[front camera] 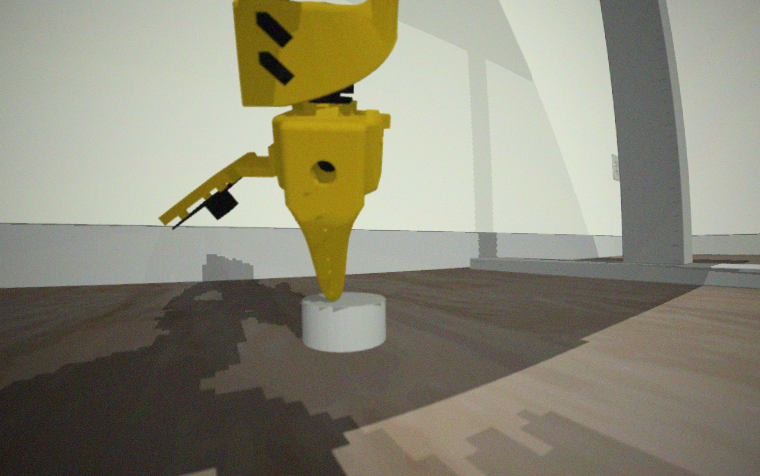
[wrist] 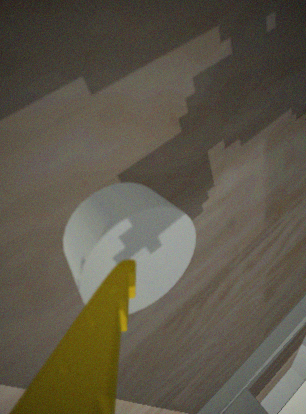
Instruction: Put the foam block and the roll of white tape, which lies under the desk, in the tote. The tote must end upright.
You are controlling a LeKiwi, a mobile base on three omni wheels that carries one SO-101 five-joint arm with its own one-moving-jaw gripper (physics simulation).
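Places are measured from the arm's base along level axes (x left, y back, z up), in metres.
Pixels of known places: hand at its tool point: [front camera: 333, 290] [wrist: 135, 273].
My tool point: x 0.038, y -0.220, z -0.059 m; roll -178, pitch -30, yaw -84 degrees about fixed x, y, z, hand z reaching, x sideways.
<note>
For each thing: its top centre in the pictures, then the offset to it from my tool point. "spot": a spot on its surface instead. Level surfaces: height alone.
- white tape at its top centre: [wrist: 146, 265] [front camera: 344, 298] dx -0.005, dy -0.008, dz -0.006 m
- grey desk leg at a spot on its surface: [front camera: 647, 134] spot: dx -0.412, dy -0.237, dz +0.186 m
- wooden floor at its surface level: dz -0.030 m
The roll of white tape [front camera: 343, 327] [wrist: 160, 270] lies flat on the floor, in the middle of the front camera view and just below the middle of the wrist view. My gripper is fully open and empty. Its fixed jaw shows in both views, and the moving jaw is out of the wrist picture. The fixed jaw's tip overlaps the roll's upper face in both views, with a shadow falling on that face. Whether the tip touches the roll I cannot tell. The foam block and the tote do not show in either view.
A grey desk leg [front camera: 647, 134] stands at the right on a long grey foot bar [front camera: 549, 270]. A grey bar [wrist: 260, 356] also crosses the lower right of the wrist view. A pale wall [front camera: 112, 112] rises behind. Shadows of the arm and desk lie across the wooden floor [front camera: 673, 358].
</note>
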